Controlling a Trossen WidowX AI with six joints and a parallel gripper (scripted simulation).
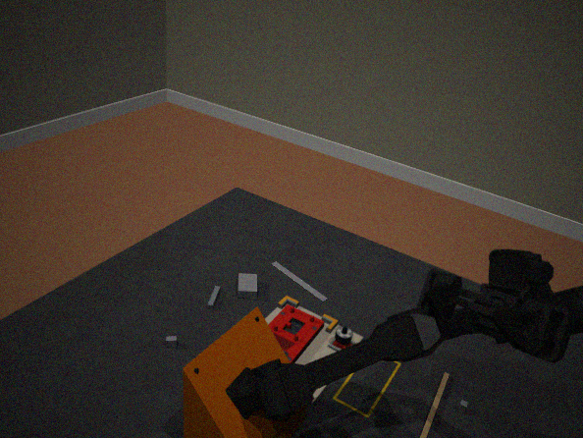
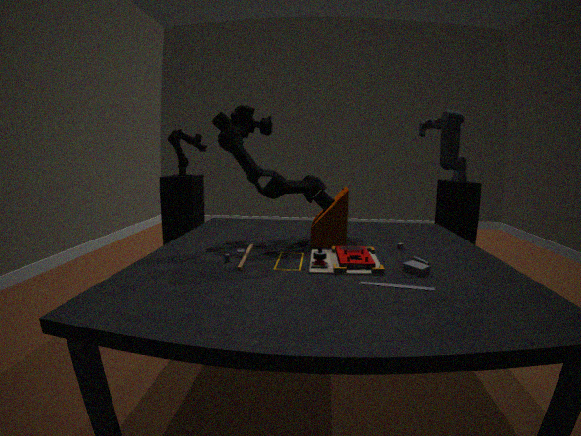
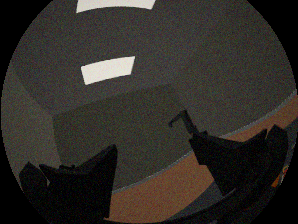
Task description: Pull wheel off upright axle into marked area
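The wheel lies 490 mm below my gripper tip, 390 mm ahead of it and 250 mm to the left of it. From my gripper tip the other things lie so: small cube: 570 mm to the left, 510 mm below, 150 mm ahead; wooden stick: 520 mm below, 300 mm ahead.
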